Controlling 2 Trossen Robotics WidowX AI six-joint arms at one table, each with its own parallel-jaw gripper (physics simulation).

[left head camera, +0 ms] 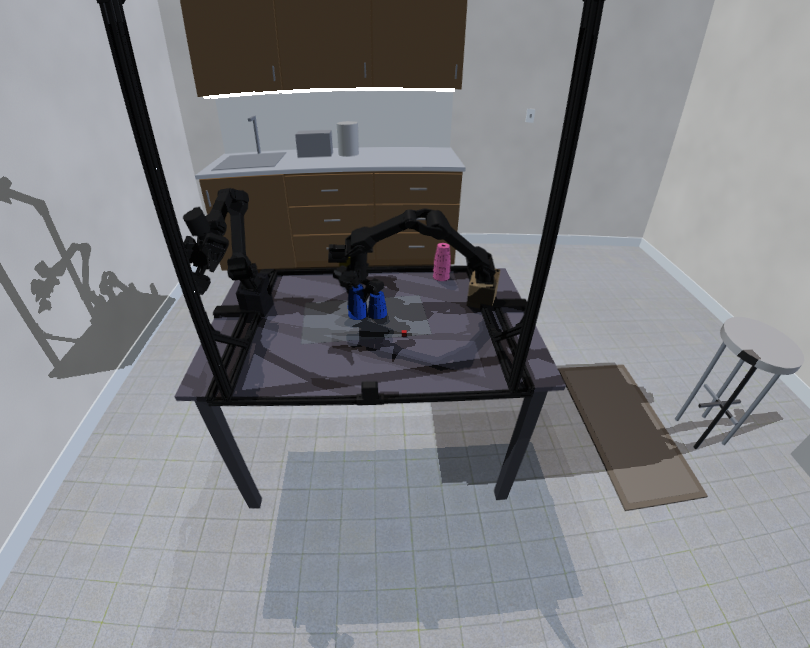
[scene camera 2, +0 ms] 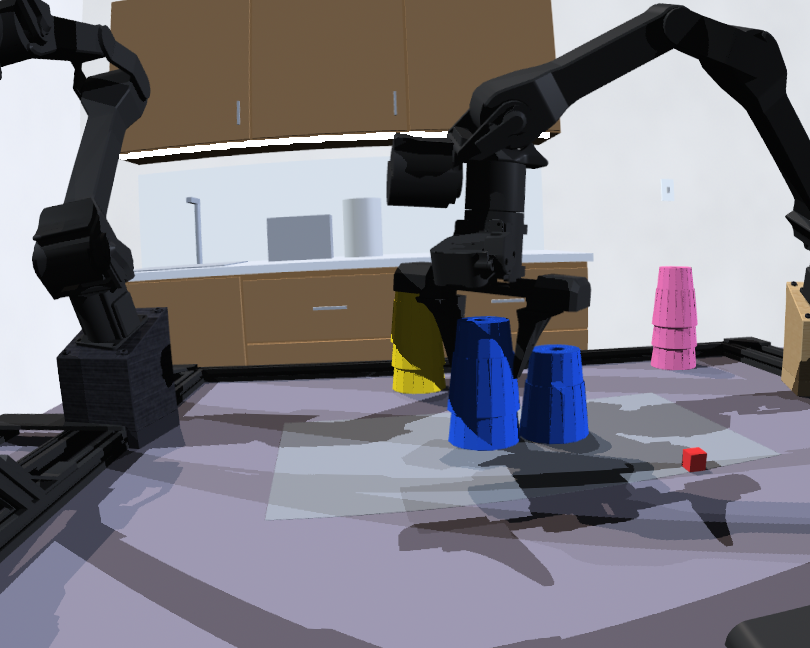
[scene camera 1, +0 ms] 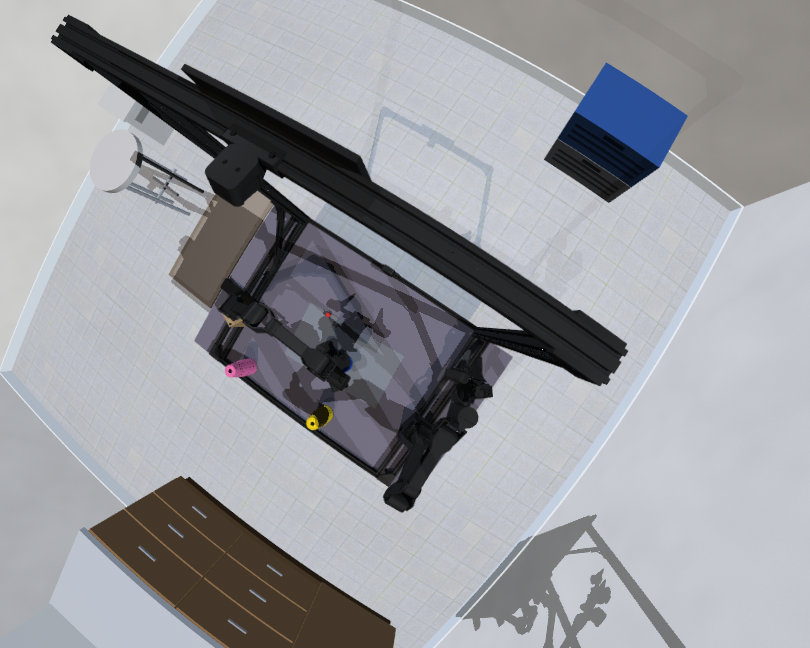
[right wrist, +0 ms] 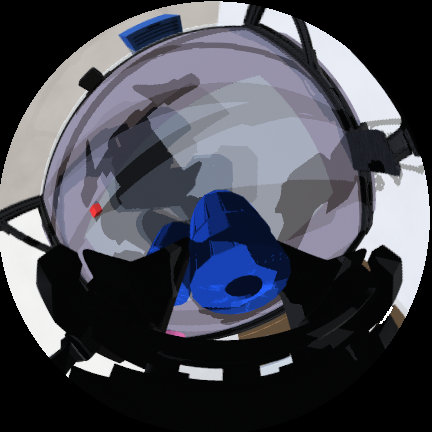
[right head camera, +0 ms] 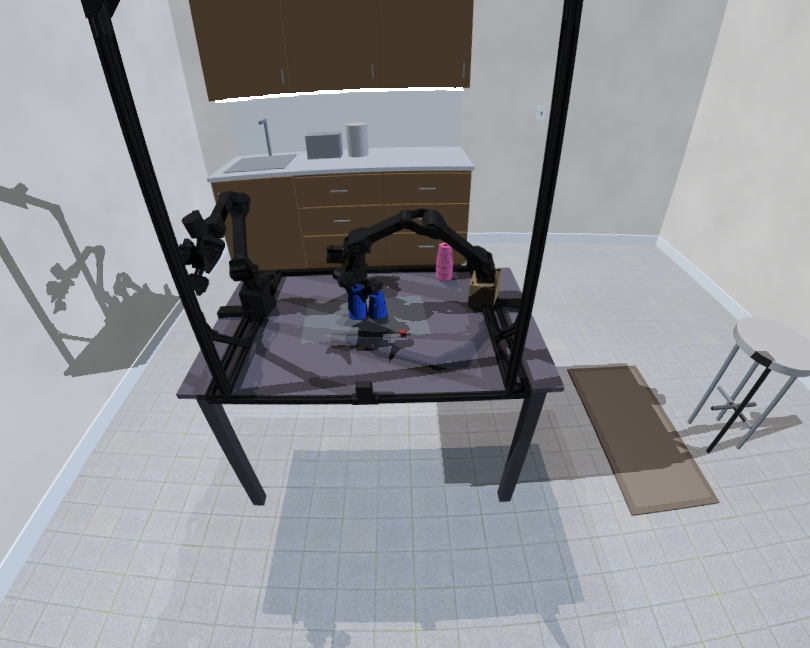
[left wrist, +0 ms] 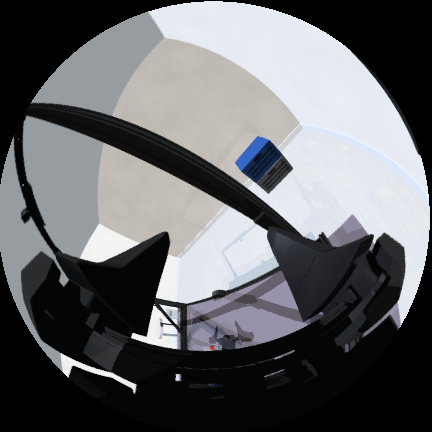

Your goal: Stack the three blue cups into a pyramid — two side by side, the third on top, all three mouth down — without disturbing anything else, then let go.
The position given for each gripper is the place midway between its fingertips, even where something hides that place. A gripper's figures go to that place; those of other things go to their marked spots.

Labels:
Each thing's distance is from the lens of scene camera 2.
right gripper [scene camera 2: 484, 372]: 0.60 m
blue cup [scene camera 2: 482, 385]: 0.57 m
blue cup [scene camera 2: 554, 411]: 0.60 m
blue cup [scene camera 2: 479, 434]: 0.58 m

